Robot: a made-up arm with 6 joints. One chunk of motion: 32 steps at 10 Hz.
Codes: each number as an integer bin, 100 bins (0 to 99) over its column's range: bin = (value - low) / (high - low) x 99, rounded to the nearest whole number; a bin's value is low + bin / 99 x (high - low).
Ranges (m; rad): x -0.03..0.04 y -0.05..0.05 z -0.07..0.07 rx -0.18..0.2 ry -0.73..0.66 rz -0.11..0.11
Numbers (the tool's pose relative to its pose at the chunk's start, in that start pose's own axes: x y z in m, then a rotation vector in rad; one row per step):
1: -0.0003 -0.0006 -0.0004 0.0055 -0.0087 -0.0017
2: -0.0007 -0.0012 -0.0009 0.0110 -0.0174 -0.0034
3: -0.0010 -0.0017 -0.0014 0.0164 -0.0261 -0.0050
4: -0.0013 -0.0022 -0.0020 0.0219 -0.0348 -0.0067
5: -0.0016 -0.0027 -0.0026 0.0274 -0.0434 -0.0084
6: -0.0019 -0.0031 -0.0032 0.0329 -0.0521 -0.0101
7: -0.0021 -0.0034 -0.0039 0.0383 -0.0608 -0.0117
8: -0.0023 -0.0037 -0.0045 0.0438 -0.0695 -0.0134
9: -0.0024 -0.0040 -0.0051 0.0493 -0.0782 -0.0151
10: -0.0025 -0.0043 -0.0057 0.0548 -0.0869 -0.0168
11: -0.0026 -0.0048 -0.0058 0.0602 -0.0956 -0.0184
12: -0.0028 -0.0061 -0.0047 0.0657 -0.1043 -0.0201
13: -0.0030 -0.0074 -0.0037 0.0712 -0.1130 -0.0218
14: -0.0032 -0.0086 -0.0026 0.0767 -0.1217 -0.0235
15: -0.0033 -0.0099 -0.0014 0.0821 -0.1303 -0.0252
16: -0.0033 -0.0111 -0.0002 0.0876 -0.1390 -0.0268
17: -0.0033 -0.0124 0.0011 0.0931 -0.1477 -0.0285
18: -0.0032 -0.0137 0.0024 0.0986 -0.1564 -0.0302
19: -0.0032 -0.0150 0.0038 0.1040 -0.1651 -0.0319
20: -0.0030 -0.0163 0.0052 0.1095 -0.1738 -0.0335
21: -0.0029 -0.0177 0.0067 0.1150 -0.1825 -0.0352
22: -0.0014 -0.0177 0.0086 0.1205 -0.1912 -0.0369
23: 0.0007 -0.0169 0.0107 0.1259 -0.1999 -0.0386
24: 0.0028 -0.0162 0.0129 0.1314 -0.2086 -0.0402
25: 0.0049 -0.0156 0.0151 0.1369 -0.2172 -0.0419
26: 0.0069 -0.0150 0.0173 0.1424 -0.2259 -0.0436
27: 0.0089 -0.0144 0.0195 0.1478 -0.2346 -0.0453
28: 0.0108 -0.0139 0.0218 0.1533 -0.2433 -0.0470
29: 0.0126 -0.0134 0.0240 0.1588 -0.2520 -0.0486
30: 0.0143 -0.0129 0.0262 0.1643 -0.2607 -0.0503
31: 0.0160 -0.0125 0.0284 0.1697 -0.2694 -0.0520
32: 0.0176 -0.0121 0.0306 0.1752 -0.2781 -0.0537
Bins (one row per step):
1: 42 49 49 48 51 49
2: 41 48 49 50 51 48
3: 41 48 49 51 50 47
4: 41 47 48 53 50 46
5: 40 47 48 54 49 46
6: 40 46 47 55 48 45
7: 39 46 47 57 48 44
8: 39 46 46 58 47 43
9: 39 46 46 60 46 43
10: 39 45 45 61 46 42
11: 39 45 45 63 45 41
12: 38 43 46 64 45 40
13: 38 42 47 65 44 40
14: 38 41 48 67 43 39
15: 38 40 49 68 43 38
16: 38 39 49 70 42 37
17: 38 37 50 71 41 37
18: 38 36 51 73 41 36
19: 38 35 52 74 40 35
20: 38 33 53 75 40 34
21: 38 32 54 77 39 34
22: 40 32 56 78 38 33
23: 43 33 57 80 38 32
24: 46 33 59 81 37 31
25: 49 34 60 83 37 31
26: 52 35 62 84 36 30
27: 55 35 63 85 35 29
28: 58 36 65 87 35 28
29: 60 36 66 88 34 28
30: 63 37 68 90 33 27
31: 65 37 70 91 33 26
32: 67 38 71 93 32 25

